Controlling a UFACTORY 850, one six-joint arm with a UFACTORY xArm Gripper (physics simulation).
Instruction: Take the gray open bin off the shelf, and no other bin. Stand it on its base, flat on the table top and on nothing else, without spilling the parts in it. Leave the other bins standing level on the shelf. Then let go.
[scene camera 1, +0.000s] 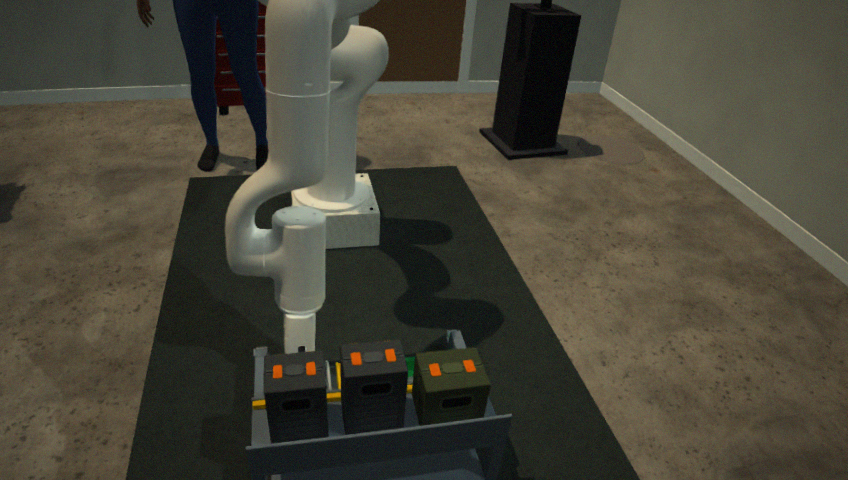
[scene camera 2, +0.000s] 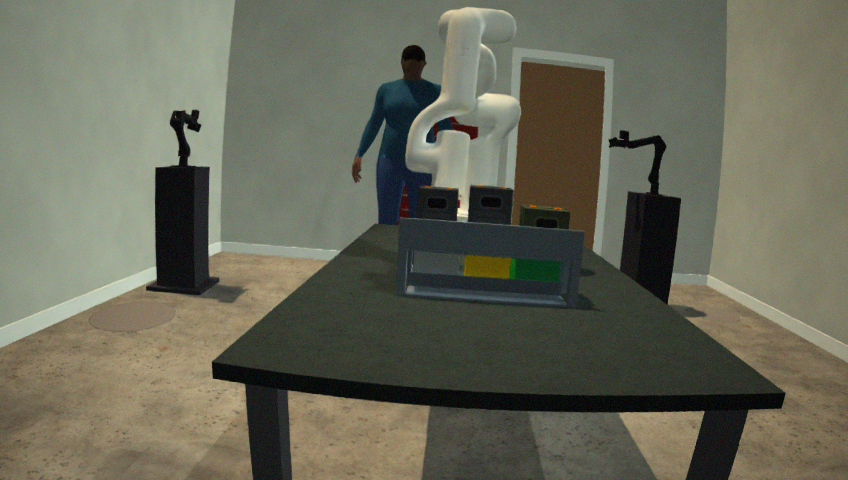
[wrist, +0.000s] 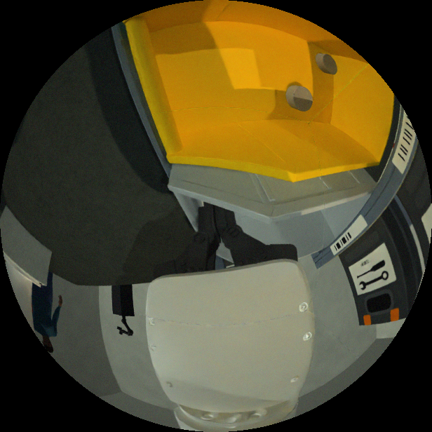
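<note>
The gray open bin (scene camera 2: 437, 262) (wrist: 300, 231) stands on the shelf (scene camera 2: 487, 235) (scene camera 1: 380, 441), at the left end of the bin row in scene camera 2. Its parts do not show. The yellow bin (scene camera 2: 486, 267) (wrist: 220, 105) stands beside it, with two gray cylinders inside. The green bin (scene camera 2: 536, 270) is on the far side of the yellow one. My gripper (wrist: 215, 200) is shut and empty. In the wrist view its dark fingertips are at the gray bin's near edge; whether they touch it I cannot tell. The boxes and shelf hide the fingers in both scene views.
Two dark boxes (scene camera 1: 295, 395) (scene camera 1: 373, 386) and an olive box (scene camera 1: 452, 386) stand on the shelf's top, above the bins. A shelf rail with barcode labels (wrist: 349, 235) runs close to the bins. The dark table top (scene camera 2: 476, 350) extends around the shelf. A person (scene camera 2: 407, 118) stands behind the arm.
</note>
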